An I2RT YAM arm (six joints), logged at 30 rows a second.
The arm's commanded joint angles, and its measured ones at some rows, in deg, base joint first. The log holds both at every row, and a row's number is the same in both.
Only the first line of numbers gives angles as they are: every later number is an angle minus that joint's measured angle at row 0.
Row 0, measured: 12.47 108.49 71.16 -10.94 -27.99 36.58
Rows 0 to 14, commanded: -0.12 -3.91 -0.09 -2.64 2.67 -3.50; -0.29 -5.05 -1.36 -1.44 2.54 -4.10; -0.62 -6.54 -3.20 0.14 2.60 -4.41; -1.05 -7.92 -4.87 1.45 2.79 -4.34; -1.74 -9.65 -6.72 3.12 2.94 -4.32; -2.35 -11.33 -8.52 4.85 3.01 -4.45; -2.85 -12.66 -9.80 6.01 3.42 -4.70; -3.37 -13.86 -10.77 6.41 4.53 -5.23; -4.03 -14.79 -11.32 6.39 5.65 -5.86; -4.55 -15.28 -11.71 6.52 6.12 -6.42; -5.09 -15.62 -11.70 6.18 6.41 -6.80; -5.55 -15.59 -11.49 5.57 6.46 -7.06; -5.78 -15.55 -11.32 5.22 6.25 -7.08; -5.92 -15.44 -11.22 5.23 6.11 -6.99; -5.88 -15.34 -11.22 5.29 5.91 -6.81
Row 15, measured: -5.92 -15.19 -11.00 4.66 5.01 -5.38
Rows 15 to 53, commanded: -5.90 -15.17 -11.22 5.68 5.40 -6.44; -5.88 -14.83 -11.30 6.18 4.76 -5.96; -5.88 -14.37 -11.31 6.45 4.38 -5.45; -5.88 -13.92 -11.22 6.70 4.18 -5.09; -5.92 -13.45 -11.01 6.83 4.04 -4.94; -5.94 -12.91 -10.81 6.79 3.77 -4.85; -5.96 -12.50 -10.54 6.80 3.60 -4.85; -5.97 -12.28 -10.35 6.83 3.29 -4.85; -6.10 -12.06 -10.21 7.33 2.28 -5.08; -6.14 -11.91 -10.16 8.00 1.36 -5.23; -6.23 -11.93 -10.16 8.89 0.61 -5.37; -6.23 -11.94 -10.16 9.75 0.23 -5.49; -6.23 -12.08 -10.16 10.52 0.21 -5.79; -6.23 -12.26 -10.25 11.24 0.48 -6.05; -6.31 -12.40 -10.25 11.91 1.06 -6.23; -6.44 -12.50 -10.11 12.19 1.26 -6.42; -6.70 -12.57 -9.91 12.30 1.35 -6.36; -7.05 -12.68 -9.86 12.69 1.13 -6.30; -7.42 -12.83 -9.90 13.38 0.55 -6.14; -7.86 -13.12 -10.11 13.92 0.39 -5.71; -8.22 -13.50 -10.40 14.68 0.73 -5.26; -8.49 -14.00 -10.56 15.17 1.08 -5.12; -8.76 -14.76 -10.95 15.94 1.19 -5.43; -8.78 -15.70 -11.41 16.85 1.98 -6.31; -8.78 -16.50 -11.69 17.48 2.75 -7.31; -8.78 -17.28 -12.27 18.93 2.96 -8.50; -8.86 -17.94 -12.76 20.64 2.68 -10.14; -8.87 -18.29 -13.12 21.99 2.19 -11.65; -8.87 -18.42 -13.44 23.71 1.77 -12.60; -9.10 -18.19 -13.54 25.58 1.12 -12.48; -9.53 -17.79 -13.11 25.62 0.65 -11.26; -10.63 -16.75 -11.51 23.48 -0.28 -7.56; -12.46 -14.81 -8.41 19.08 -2.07 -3.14; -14.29 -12.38 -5.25 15.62 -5.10 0.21; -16.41 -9.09 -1.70 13.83 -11.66 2.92; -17.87 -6.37 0.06 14.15 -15.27 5.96; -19.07 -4.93 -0.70 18.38 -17.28 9.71; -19.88 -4.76 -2.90 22.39 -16.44 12.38; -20.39 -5.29 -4.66 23.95 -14.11 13.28
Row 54, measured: -18.25 -6.30 -1.80 21.55 -9.77 3.87
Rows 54 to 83, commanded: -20.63 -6.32 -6.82 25.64 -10.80 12.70; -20.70 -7.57 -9.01 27.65 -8.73 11.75; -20.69 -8.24 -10.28 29.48 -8.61 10.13; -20.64 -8.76 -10.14 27.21 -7.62 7.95; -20.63 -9.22 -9.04 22.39 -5.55 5.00; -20.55 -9.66 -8.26 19.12 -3.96 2.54; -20.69 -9.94 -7.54 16.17 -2.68 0.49; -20.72 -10.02 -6.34 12.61 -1.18 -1.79; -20.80 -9.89 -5.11 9.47 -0.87 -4.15; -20.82 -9.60 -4.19 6.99 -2.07 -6.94; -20.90 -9.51 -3.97 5.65 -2.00 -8.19; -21.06 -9.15 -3.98 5.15 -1.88 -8.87; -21.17 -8.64 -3.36 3.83 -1.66 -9.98; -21.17 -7.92 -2.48 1.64 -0.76 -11.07; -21.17 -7.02 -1.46 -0.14 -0.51 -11.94; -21.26 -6.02 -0.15 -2.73 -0.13 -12.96; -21.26 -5.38 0.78 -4.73 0.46 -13.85; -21.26 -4.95 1.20 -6.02 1.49 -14.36; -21.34 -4.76 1.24 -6.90 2.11 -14.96; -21.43 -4.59 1.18 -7.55 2.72 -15.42; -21.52 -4.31 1.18 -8.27 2.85 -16.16; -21.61 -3.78 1.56 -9.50 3.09 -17.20; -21.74 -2.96 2.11 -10.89 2.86 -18.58; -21.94 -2.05 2.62 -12.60 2.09 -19.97; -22.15 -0.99 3.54 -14.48 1.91 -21.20; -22.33 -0.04 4.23 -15.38 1.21 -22.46; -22.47 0.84 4.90 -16.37 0.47 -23.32; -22.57 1.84 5.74 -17.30 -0.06 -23.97; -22.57 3.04 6.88 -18.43 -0.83 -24.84; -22.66 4.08 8.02 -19.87 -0.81 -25.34
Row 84, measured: -22.32 2.12 5.04 -13.70 0.70 -20.99
